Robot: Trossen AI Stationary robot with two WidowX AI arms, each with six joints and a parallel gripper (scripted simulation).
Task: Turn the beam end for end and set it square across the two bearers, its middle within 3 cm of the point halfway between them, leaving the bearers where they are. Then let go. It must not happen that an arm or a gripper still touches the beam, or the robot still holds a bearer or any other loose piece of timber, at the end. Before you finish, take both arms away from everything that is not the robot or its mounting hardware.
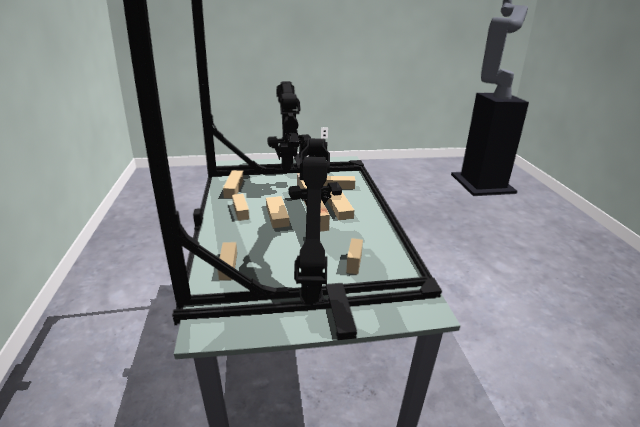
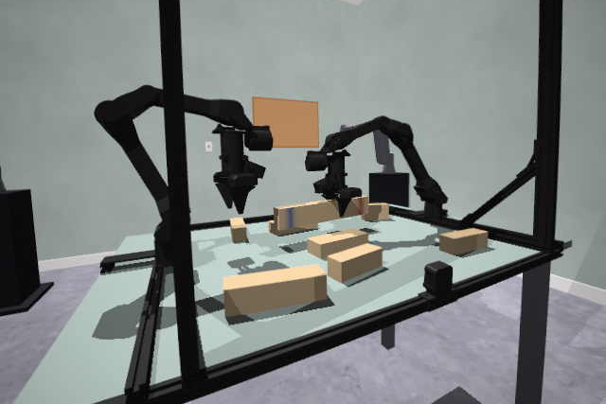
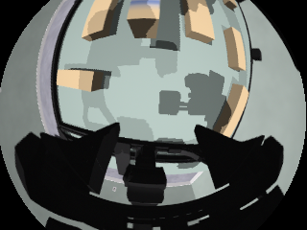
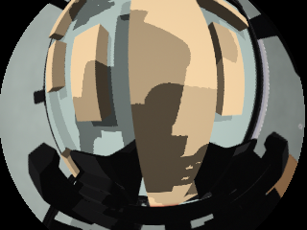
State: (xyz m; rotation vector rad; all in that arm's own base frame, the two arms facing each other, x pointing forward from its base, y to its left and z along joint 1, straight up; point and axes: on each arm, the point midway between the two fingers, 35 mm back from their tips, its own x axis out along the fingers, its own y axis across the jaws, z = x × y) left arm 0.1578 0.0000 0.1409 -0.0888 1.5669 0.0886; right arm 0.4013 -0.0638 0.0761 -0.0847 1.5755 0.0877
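Right now the beam is 50 mm to the left of my right hand, 10 mm below it and 10 mm behind it.
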